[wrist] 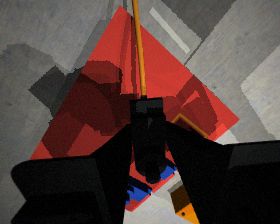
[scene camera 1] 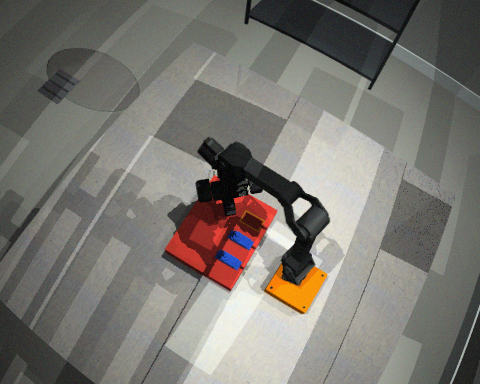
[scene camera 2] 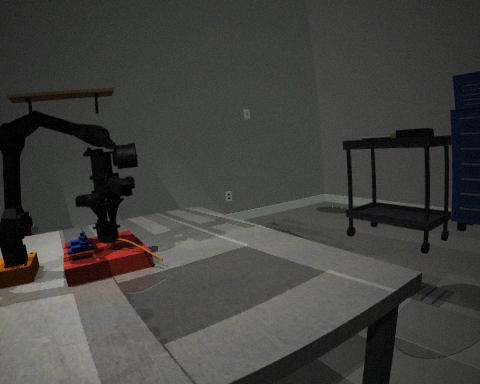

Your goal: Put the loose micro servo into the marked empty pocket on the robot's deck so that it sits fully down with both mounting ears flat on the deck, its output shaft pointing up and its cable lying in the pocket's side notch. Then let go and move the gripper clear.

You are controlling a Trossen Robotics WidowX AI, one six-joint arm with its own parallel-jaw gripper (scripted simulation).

The gripper shows in the wrist view, in scene camera 1 (228, 197) and in scene camera 2. The same spot on a red deck: (scene camera 2: 121, 257) is (wrist: 173, 56). One and the same spot on the gripper: (wrist: 100, 180) is (scene camera 2: 116, 200).
